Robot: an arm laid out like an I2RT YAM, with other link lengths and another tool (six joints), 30 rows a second.
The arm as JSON. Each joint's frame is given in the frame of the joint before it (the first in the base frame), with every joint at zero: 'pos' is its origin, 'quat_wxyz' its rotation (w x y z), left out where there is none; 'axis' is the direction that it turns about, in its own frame. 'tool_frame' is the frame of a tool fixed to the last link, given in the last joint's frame.
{
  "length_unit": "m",
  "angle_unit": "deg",
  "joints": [
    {
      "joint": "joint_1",
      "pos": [
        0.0,
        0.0,
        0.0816
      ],
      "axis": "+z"
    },
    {
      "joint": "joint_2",
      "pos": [
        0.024,
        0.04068,
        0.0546
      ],
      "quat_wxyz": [
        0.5,
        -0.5,
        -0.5,
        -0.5
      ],
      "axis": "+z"
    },
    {
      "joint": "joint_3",
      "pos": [
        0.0,
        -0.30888,
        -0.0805
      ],
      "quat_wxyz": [
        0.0,
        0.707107,
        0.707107,
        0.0
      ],
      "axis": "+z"
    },
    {
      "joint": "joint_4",
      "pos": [
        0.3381,
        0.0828,
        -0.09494
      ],
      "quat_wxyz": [
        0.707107,
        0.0,
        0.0,
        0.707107
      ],
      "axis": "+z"
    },
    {
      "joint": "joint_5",
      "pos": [
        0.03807,
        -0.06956,
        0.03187
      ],
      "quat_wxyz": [
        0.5,
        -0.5,
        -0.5,
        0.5
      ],
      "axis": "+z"
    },
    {
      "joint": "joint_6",
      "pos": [
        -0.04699,
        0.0,
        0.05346
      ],
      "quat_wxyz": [
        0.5,
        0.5,
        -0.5,
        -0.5
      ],
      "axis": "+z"
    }
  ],
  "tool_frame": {
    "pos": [
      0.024,
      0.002,
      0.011
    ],
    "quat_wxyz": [
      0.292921,
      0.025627,
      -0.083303,
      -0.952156
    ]
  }
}
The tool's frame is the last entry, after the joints.
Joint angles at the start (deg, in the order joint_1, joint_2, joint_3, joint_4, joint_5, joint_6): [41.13, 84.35, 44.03, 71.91, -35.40, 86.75]
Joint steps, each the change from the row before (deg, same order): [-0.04, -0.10, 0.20, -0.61, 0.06, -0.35]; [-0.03, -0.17, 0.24, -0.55, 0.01, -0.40]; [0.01, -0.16, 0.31, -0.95, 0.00, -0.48]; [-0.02, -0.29, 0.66, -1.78, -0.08, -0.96]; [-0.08, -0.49, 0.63, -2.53, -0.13, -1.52]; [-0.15, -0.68, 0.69, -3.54, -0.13, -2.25]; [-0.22, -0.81, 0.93, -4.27, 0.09, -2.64]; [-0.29, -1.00, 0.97, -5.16, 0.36, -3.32]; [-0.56, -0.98, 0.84, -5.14, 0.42, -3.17]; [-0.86, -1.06, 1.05, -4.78, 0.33, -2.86]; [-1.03, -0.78, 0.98, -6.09, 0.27, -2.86]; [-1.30, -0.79, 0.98, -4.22, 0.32, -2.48]
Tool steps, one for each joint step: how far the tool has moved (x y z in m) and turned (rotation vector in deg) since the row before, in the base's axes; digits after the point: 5 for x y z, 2 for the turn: [0.00073, 0.00002, 0.00099, -0.23, -0.06, -0.24]; [0.00052, -0.00004, 0.00190, -0.15, -0.25, -0.21]; [0.00058, 0.00038, 0.00153, -0.39, -0.07, -0.19]; [0.00134, 0.00062, 0.00341, -0.72, -0.26, -0.35]; [0.00143, -0.00010, 0.00309, -1.21, -0.35, -0.57]; [0.00179, -0.00081, 0.00285, -1.84, -0.45, -0.87]; [0.00239, -0.00140, 0.00419, -2.09, -0.49, -1.21]; [0.00249, -0.00262, 0.00409, -2.63, -0.58, -1.64]; [0.00326, -0.00462, 0.00292, -2.74, -0.34, -1.80]; [0.00414, -0.00653, 0.00590, -2.34, -0.57, -1.82]; [0.00477, -0.00752, 0.00047, -3.45, 0.73, -1.80]; [0.00566, -0.00918, 0.00465, -2.22, -0.35, -1.94]
